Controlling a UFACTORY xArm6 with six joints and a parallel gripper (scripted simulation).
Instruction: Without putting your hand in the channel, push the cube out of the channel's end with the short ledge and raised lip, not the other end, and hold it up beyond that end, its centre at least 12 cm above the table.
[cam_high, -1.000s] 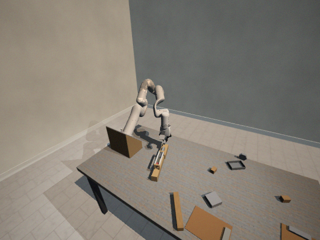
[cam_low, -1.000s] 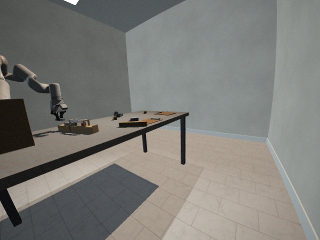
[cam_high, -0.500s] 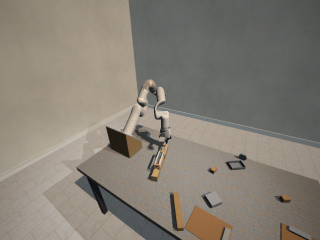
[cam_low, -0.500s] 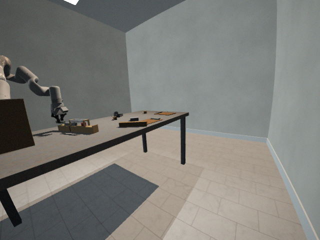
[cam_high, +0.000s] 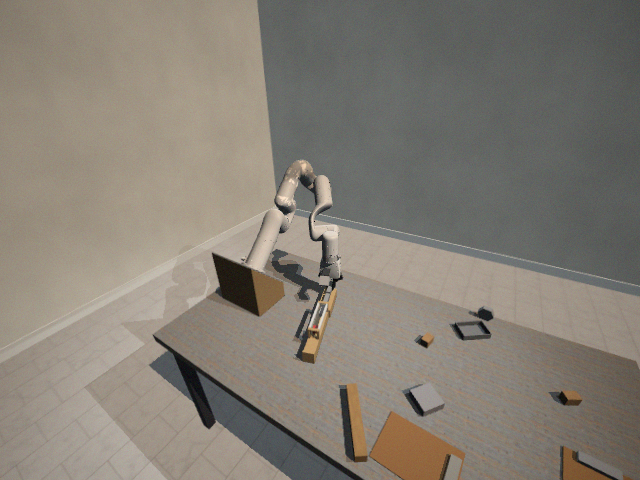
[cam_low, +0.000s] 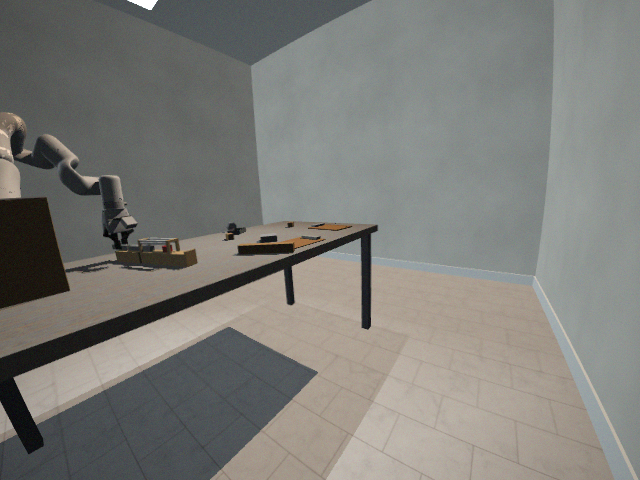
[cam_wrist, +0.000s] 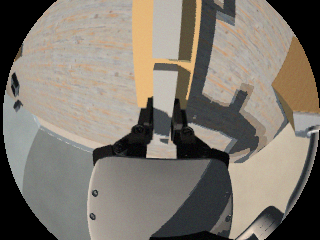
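My gripper is now 60 mm short of the channel, 240 mm to the left of it and 10 mm above it. From my hand the other things lie so: red cube 70 mm ahead, 280 mm to the right, 10 mm below; pale grey stick 10 mm below; wooden bar 350 mm ahead, 530 mm to the right, 50 mm below.
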